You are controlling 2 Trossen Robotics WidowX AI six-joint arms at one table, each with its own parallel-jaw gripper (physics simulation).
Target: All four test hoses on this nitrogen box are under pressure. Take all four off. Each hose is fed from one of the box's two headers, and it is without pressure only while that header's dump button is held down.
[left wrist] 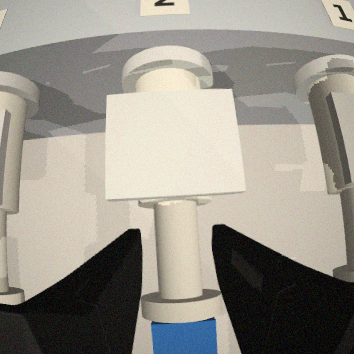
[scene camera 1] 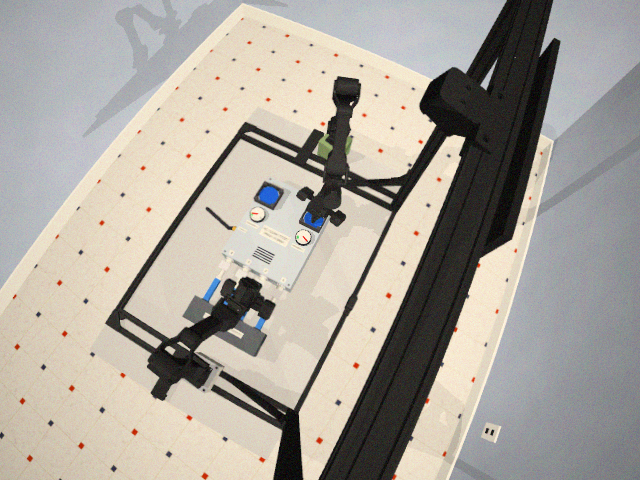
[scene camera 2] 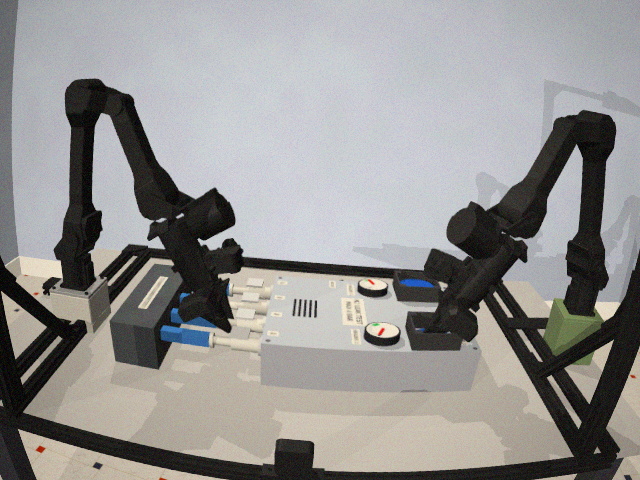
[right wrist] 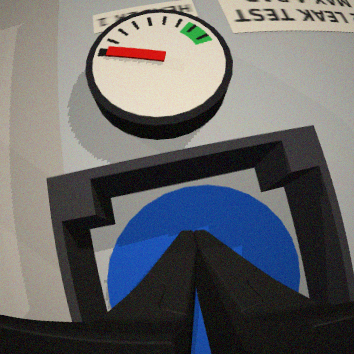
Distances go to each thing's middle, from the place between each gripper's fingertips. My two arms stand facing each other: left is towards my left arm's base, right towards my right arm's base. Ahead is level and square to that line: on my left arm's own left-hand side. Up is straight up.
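The dark manifold block (scene camera 2: 135, 328) is 4 cm below my right hand, 9 cm ahead of it and 47 cm to the left of it. I see my left gripper as well, 3 cm short of the block and 16 cm to the right of it. By its middle, the dark manifold block is nearer to my left gripper than to my right hand.
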